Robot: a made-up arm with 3 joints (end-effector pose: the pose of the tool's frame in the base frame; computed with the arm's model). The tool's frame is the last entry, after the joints. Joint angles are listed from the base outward.
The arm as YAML. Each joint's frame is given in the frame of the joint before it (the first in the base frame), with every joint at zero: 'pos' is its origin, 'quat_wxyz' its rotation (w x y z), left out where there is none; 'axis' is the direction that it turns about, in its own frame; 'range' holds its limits. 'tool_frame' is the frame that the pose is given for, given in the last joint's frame.
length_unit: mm
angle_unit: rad
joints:
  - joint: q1
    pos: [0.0, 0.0, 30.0]
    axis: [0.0, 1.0, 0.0]
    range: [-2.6, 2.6]
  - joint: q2
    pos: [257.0, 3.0, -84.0]
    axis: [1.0, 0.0, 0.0]
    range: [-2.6, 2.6]
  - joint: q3
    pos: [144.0, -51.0, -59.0]
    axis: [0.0, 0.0, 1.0]
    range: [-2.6, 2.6]
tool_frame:
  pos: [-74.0, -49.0, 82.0]
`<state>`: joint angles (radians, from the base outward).
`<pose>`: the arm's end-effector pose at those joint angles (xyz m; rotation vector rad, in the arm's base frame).
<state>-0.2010 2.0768 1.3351</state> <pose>0.4651 0.0480 -0.0923 1.6677 -1.4832 0.9890</pose>
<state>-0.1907 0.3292 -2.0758</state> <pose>0.3963 0.0310 0.0555 0.3939 0.2232 -2.0156</pose>
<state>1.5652 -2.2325 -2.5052</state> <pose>-0.1213 0.0012 -0.4021 -1.0994 -1.1325 -0.2173</pose>
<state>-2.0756 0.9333 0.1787</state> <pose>-0.0224 -0.0824 0.4025 0.3991 -1.9738 1.0701</pose>
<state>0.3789 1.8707 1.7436</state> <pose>0.3548 0.0151 -0.3277 1.4425 -1.2943 0.8466</pose>
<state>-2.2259 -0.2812 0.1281</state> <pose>-0.1783 -0.0954 0.3140 -0.2941 -2.1868 -0.2415</pose>
